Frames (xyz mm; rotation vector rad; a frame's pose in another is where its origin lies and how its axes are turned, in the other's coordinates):
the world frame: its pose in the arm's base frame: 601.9 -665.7 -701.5 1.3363 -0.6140 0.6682
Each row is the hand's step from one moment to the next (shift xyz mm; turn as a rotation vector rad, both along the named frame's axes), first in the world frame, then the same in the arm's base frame.
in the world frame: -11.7 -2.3 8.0 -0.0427 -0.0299 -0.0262
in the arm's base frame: -6.3 -9.2 -9.1 -0.0059 0.0192 -0.0548
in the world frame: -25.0 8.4 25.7 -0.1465 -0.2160 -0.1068
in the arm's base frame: -23.6 -26.7 -9.4 0.0644 0.0704 -0.2654
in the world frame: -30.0 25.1 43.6 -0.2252 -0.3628 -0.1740
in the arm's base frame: -39.7 -43.1 0.4 0.1220 0.1147 -0.4296
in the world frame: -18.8 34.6 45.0 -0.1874 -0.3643 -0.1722
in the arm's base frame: -39.3 -42.5 15.1 0.1484 0.1159 -0.4025
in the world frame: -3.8 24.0 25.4 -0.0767 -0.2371 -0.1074
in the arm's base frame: -20.9 -22.9 16.5 0.1268 0.0747 -0.2280
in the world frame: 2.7 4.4 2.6 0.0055 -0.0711 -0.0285
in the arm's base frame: -1.5 -1.9 5.3 0.0571 0.0211 -0.0469
